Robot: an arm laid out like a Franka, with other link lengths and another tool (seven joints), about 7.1 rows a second.
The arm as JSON. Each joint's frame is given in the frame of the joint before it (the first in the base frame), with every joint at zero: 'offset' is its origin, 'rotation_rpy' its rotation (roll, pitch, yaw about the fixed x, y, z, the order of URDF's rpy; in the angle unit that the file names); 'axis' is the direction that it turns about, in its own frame. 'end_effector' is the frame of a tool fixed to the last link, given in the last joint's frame.
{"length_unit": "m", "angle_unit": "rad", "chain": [
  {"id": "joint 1", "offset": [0.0, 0.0, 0.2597], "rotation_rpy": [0.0, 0.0, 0.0], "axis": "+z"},
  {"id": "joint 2", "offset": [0.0, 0.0, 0.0], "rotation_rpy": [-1.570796, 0.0, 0.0], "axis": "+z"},
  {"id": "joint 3", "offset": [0.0, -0.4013, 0.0], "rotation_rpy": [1.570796, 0.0, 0.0], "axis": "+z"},
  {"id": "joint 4", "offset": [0.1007, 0.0, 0.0], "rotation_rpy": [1.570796, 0.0, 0.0], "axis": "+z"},
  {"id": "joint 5", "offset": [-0.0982, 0.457, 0.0], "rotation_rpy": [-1.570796, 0.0, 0.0], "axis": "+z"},
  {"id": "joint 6", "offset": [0.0, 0.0, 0.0], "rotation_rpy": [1.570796, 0.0, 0.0], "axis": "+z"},
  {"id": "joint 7", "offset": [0.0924, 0.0, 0.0], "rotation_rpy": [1.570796, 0.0, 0.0], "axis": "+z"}
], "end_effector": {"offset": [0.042, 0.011, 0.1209], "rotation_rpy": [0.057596, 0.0, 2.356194]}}
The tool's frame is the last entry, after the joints.
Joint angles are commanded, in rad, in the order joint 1, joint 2, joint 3, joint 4, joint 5, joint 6, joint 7. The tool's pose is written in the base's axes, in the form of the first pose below.
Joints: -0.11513 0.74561 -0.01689 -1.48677 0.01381 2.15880 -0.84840
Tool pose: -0.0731 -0.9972 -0.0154 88.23; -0.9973 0.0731 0.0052 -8.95; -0.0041 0.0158 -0.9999 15.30; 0 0 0 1
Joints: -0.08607 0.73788 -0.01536 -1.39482 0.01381 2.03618 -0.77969
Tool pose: -0.1102 -0.9932 -0.0385 89.93; -0.9939 0.1101 0.0051 -6.61; -0.0008 0.0388 -0.9992 19.57; 0 0 0 1
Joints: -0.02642 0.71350 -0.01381 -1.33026 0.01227 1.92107 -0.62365
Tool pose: -0.2016 -0.9772 -0.0660 90.75; -0.9793 0.2023 -0.0046 -1.72; 0.0178 0.0637 -0.9978 24.03; 0 0 0 1
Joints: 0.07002 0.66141 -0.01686 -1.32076 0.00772 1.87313 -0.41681
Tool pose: -0.3077 -0.9500 -0.0538 90.35; -0.9506 0.3094 -0.0269 5.91; 0.0422 0.0429 -0.9982 28.69; 0 0 0 1
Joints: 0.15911 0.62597 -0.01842 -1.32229 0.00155 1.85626 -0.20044
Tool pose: -0.4249 -0.9045 -0.0375 89.27; -0.9033 0.4263 -0.0470 12.79; 0.0585 0.0139 -0.9982 31.60; 0 0 0 1
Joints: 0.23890 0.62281 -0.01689 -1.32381 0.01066 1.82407 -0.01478
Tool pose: -0.5170 -0.8531 -0.0702 87.51; -0.8517 0.5209 -0.0568 19.13; 0.0850 0.0304 -0.9959 31.41; 0 0 0 1
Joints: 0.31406 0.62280 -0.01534 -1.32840 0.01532 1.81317 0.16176
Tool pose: -0.5986 -0.7962 -0.0874 85.53; -0.7936 0.6044 -0.0700 24.95; 0.1086 0.0274 -0.9937 31.04; 0 0 0 1
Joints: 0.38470 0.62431 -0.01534 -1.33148 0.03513 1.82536 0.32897
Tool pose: -0.6774 -0.7303 -0.0881 83.48; -0.7278 0.6828 -0.0632 30.39; 0.1064 0.0213 -0.9941 30.87; 0 0 0 1
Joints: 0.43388 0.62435 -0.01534 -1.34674 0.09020 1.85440 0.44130
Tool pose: -0.7362 -0.6696 -0.0982 81.61; -0.6714 0.7409 -0.0188 34.38; 0.0853 0.0520 -0.9950 30.23; 0 0 0 1
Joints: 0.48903 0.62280 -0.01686 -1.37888 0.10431 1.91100 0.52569
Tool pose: -0.7639 -0.6401 -0.0823 79.52; -0.6419 0.7668 -0.0060 38.39; 0.0669 0.0483 -0.9966 29.15; 0 0 0 1
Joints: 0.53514 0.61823 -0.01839 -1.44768 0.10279 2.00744 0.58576
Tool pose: -0.7799 -0.6236 -0.0538 77.32; -0.6245 0.7810 -0.0014 41.27; 0.0429 0.0325 -0.9986 26.75; 0 0 0 1
